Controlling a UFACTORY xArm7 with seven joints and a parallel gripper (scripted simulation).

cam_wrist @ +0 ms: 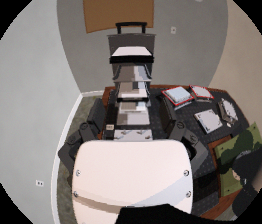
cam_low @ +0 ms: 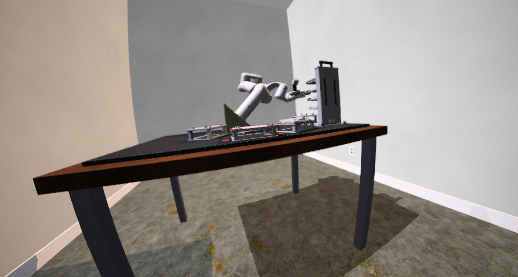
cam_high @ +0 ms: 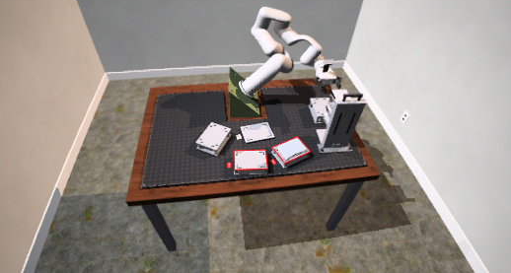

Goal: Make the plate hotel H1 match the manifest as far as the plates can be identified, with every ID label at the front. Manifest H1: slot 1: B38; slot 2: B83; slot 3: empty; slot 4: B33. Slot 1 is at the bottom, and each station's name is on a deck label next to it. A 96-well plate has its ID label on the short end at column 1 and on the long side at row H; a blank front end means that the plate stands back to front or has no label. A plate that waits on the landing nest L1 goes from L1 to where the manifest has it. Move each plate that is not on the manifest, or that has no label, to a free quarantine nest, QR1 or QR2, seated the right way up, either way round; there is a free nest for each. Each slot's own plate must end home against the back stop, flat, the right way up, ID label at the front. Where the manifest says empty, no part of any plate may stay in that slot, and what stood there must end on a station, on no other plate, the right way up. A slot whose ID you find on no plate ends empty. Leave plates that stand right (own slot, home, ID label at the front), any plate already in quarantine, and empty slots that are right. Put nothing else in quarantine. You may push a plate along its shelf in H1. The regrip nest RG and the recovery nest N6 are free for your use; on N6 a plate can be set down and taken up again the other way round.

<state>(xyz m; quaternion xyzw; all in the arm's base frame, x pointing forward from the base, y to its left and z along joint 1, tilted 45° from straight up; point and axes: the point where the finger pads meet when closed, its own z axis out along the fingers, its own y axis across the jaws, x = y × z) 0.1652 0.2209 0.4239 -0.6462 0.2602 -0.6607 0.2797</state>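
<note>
My gripper is now 150 mm short of the plate, 10 mm to the right of it and 40 mm below it. Also, from my hand: H1 deck label (100 mm ahead, 100 mm to the left, 230 mm below); then QR1 deck label (330 mm ahead, 340 mm to the right, 230 mm below).
</note>
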